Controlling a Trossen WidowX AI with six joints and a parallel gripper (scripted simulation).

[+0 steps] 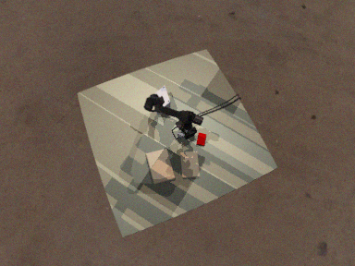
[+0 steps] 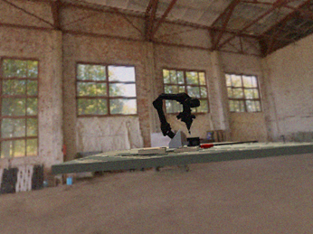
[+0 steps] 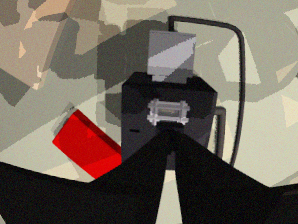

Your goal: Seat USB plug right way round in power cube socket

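My gripper tip is now 20 mm above the grey USB plug. Round my gripper tip: red block: 80 mm ahead, 100 mm to the left, 130 mm below.
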